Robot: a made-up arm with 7 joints.
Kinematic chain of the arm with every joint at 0, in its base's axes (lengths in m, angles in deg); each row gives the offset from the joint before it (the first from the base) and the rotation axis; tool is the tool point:
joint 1: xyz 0 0 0.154 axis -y
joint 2: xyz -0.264 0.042 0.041 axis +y
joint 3: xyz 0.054 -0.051 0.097 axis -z
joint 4: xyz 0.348 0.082 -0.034 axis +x
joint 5: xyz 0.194 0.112 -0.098 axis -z
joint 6: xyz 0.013 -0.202 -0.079 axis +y
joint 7: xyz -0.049 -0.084 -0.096 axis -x
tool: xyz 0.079 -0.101 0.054
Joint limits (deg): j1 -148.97..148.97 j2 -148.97..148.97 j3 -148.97..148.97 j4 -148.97..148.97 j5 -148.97..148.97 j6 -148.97..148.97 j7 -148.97..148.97
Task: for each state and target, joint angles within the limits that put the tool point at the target. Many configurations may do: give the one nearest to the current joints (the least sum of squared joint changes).
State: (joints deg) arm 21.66 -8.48 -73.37 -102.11 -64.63 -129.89 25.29
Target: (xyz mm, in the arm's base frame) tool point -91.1 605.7 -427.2
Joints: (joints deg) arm -19.22 52.42 -47.48 -92.83 -96.56 -127.51 20.69
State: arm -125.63 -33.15 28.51 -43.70 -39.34 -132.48 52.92
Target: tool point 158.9 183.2 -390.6
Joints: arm -118.42 -28.22 -23.90 -37.50 -42.56 -130.87 61.44
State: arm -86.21 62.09 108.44 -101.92 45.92 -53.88 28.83
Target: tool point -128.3 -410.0 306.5
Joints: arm -115.27 111.30 72.62 -98.02 28.84 -52.90 50.08
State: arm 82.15 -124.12 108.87 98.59 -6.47 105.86 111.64
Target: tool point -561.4 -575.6 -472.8
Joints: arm 74.82 -137.69 68.99 107.44 -44.34 101.03 86.09
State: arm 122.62 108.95 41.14 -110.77 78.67 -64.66 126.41
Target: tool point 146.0 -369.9 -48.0
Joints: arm 104.79 105.78 65.49 -107.81 89.34 -63.13 120.59
